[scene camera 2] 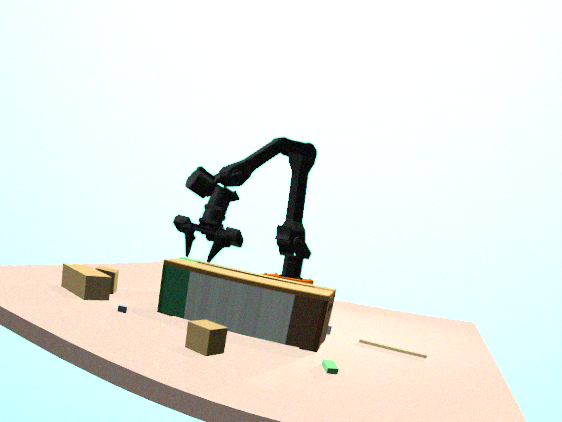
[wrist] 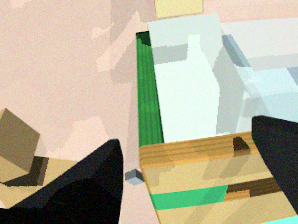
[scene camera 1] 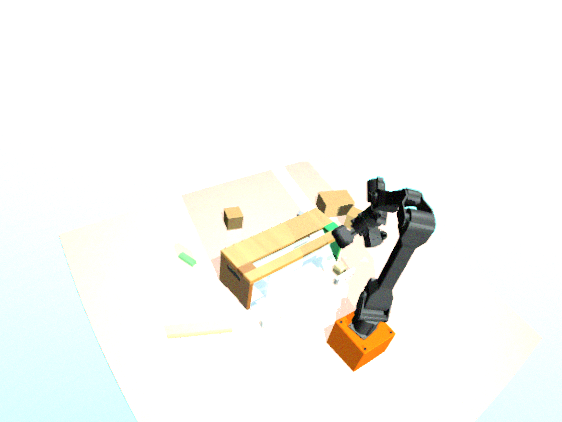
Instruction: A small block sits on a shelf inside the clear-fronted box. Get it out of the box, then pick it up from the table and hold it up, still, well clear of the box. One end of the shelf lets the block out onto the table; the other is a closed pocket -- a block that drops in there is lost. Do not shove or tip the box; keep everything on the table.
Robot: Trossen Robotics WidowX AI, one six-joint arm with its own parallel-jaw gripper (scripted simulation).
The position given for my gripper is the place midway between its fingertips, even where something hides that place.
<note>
I see my gripper [scene camera 2: 196,259] and a wooden box [scene camera 2: 268,308].
The wooden box shows as well in the wrist view [wrist: 199,82] and in scene camera 1 [scene camera 1: 259,267]. My gripper shows as well in the wrist view [wrist: 187,137] and in scene camera 1 [scene camera 1: 344,238].
</note>
